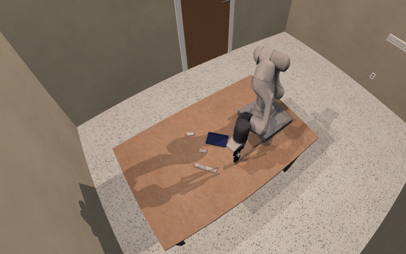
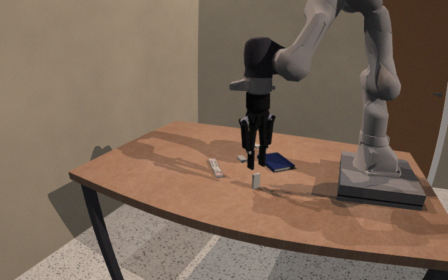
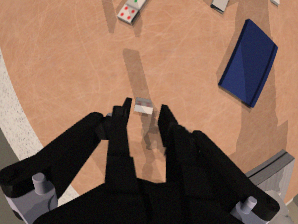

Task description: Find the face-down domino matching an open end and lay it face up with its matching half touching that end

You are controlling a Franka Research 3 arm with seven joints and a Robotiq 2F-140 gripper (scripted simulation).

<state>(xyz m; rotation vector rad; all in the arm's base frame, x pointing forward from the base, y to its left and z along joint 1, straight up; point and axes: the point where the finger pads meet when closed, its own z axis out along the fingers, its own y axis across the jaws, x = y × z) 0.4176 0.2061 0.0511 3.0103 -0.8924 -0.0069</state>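
Now: hand 80 mm above the domino. Round my hand: dark blue book: 240 mm to the right, 100 mm below, 10 mm behind.
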